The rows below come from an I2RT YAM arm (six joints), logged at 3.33 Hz.
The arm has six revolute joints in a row. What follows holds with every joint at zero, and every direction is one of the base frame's.
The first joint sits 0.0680 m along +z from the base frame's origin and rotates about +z.
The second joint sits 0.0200 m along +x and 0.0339 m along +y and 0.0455 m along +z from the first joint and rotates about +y.
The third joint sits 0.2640 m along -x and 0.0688 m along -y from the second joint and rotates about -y.
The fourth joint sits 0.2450 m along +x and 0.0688 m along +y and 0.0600 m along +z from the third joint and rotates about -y.
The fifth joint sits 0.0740 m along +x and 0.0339 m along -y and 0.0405 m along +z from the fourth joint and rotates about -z.
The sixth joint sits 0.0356 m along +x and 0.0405 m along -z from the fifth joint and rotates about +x.
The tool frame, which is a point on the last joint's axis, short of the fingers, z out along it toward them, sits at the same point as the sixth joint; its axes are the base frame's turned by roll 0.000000, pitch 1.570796 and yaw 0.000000 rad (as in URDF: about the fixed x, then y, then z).
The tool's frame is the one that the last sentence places.
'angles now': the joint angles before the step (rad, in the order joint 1, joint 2, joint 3, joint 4, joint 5, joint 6). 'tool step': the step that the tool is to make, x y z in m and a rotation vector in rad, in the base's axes. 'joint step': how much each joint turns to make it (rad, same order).
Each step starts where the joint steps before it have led.
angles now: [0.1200, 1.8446, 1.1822, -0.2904, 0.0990, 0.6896]
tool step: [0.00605, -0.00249, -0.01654, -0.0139, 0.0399, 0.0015]
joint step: [-0.0080, 0.0555, 0.0128, 0.0028, 0.0023, -0.0131]
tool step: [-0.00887, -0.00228, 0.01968, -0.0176, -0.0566, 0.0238]
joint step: [-0.0029, -0.0757, -0.0305, 0.0128, 0.0042, -0.0357]
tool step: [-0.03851, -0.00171, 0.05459, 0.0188, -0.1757, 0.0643]
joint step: [0.0031, -0.2504, -0.1106, 0.0408, -0.0401, -0.0463]
